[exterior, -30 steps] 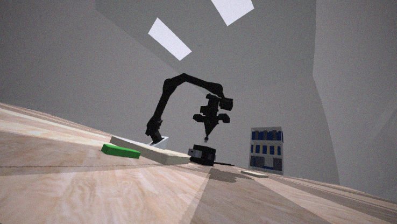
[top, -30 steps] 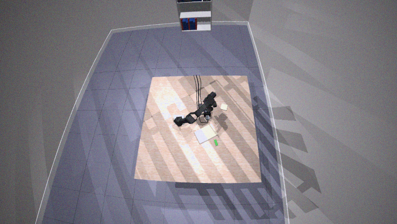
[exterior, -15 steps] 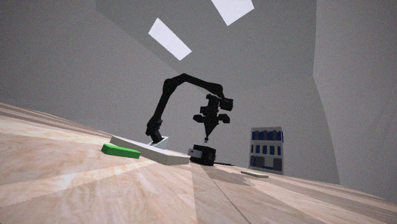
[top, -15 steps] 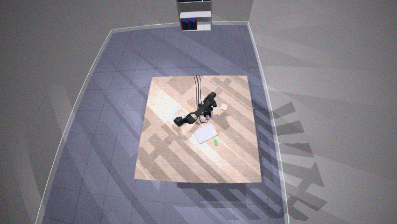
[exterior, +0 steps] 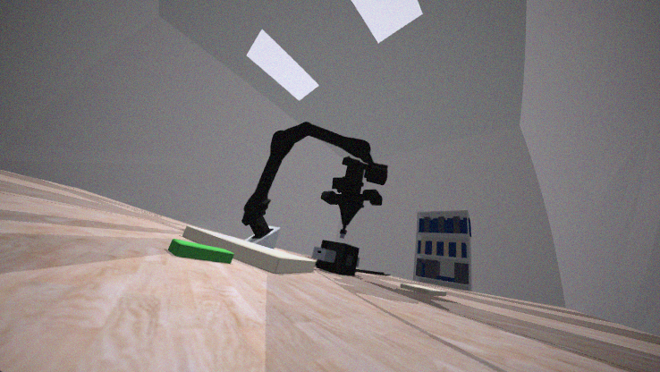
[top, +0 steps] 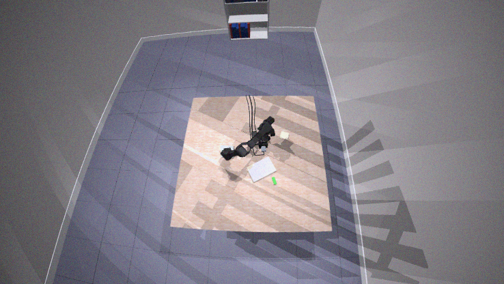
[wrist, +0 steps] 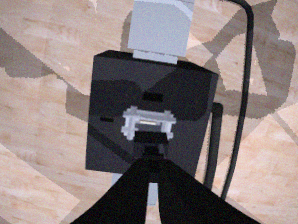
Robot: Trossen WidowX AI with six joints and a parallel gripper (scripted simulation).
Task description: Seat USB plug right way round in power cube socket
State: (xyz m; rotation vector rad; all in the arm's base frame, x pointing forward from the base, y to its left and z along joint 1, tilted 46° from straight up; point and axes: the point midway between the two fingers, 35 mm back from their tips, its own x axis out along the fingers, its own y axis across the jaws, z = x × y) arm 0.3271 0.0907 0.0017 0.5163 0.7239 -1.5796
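Right now the dark USB plug is 2 cm below my gripper tip. Round my gripper tip: USB socket (6 cm below); then green block (6 cm ahead, 34 cm to the right, 12 cm below).
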